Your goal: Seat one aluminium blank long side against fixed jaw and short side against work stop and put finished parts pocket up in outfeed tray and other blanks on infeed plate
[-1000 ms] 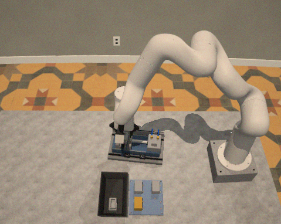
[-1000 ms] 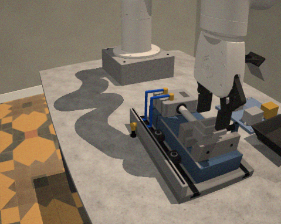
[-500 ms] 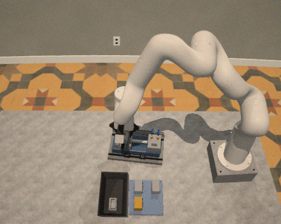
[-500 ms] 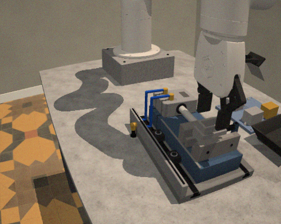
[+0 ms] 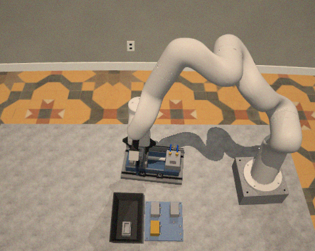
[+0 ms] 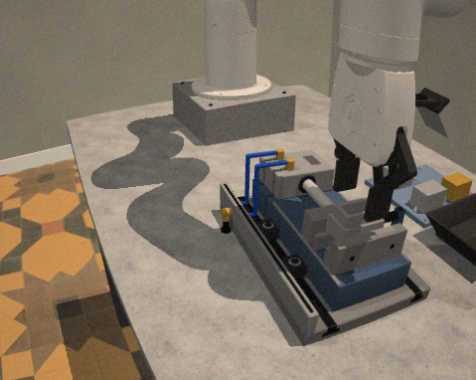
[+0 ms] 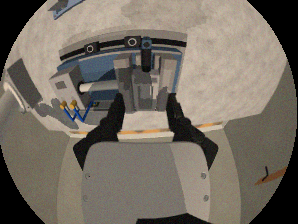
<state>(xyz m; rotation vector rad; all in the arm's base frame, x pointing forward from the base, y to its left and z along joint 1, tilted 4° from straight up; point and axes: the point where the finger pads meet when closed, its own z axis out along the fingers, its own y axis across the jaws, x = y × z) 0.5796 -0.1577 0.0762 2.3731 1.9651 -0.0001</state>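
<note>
The fixed jaw lies 3 cm ahead of my hand and 6 cm below it. Also, from my hand: vise: 7 cm behind, 1 cm to the left, 10 cm below; then grey rail: 8 cm behind, 8 cm to the right, 10 cm below; then work stop: 1 cm ahead, 5 cm to the left, 5 cm below.
</note>
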